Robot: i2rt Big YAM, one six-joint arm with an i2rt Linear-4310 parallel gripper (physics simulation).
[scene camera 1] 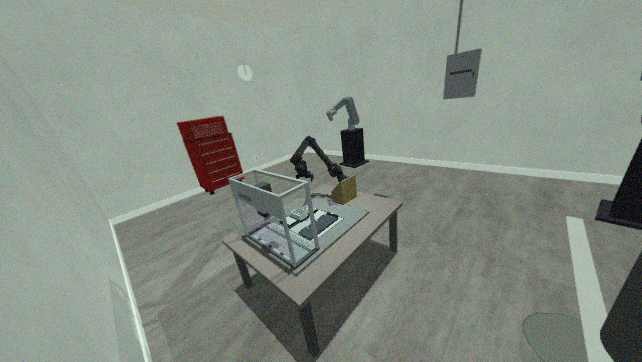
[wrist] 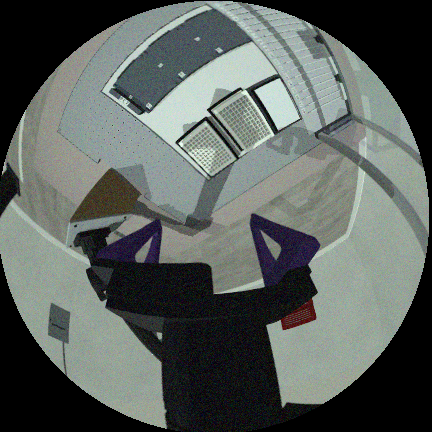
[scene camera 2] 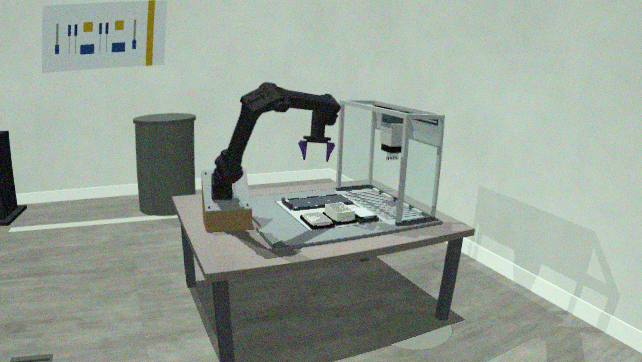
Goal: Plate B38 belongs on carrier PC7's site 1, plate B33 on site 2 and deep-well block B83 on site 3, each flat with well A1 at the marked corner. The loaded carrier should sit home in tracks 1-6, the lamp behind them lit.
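Places are measured from the arm's base along level axes (x back, y right, z up), in centimetres.
Pixels of known places: gripper, fingertip midpoint: (wrist: 205,220) (scene camera 2: 315,160); arm's base, link origin: (scene camera 1: 344,181) (wrist: 90,234) (scene camera 2: 221,187).
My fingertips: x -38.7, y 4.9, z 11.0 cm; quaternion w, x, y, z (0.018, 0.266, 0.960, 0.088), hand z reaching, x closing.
Observation:
For each thing: its middle in the pictures, then the offset to it from my fingertips. Level surfaces: height alone.
- dark carrier, body centre: (wrist: 176,51) (scene camera 2: 317,200) (scene camera 1: 319,224) dx -8.6, dy -23.8, dz -24.8 cm
- low gridded plate, body centre: (wrist: 208,149) (scene camera 2: 317,218) dx -1.0, dy +2.0, dz -24.4 cm
- taller gridded block, body centre: (wrist: 243,120) (scene camera 2: 339,212) (scene camera 1: 299,214) dx -11.9, dy -0.8, dz -23.1 cm
- low plain white plate, body centre: (wrist: 277,103) (scene camera 2: 361,213) (scene camera 1: 288,221) dx -22.5, dy -1.3, dz -24.4 cm
- pipetting head, body centre: (scene camera 2: 393,133) dx -43.5, dy -18.1, dz +8.5 cm
- table, surface height: dz -27.6 cm
The dark carrier (scene camera 1: 318,226) (scene camera 2: 316,201) (wrist: 183,59), marked PC7 at one end in the wrist view, lies on a white sheet with no plate on it. Beside it, in black holders, are a low gridded plate (scene camera 2: 317,218) (wrist: 208,149), a taller gridded block (scene camera 2: 340,211) (wrist: 242,119) and a low plain white plate (scene camera 2: 365,214) (wrist: 278,103). Their labels and A1 corners cannot be read. The grooved track deck (scene camera 1: 278,238) (scene camera 2: 385,201) (wrist: 300,65) is beyond them; no lit lamp can be made out. My gripper (scene camera 2: 316,159) (wrist: 205,220) is open and empty, high above the plates.
A clear-walled frame (scene camera 1: 288,225) (scene camera 2: 404,170) stands over the deck, with a pipetting head (scene camera 2: 391,136) hanging inside. Its near post rises close to the plain white plate. The arm stands on a wooden block (scene camera 1: 345,190) (scene camera 2: 227,219) (wrist: 107,195) at the opposite end of the table (scene camera 1: 310,287) (scene camera 2: 280,260).

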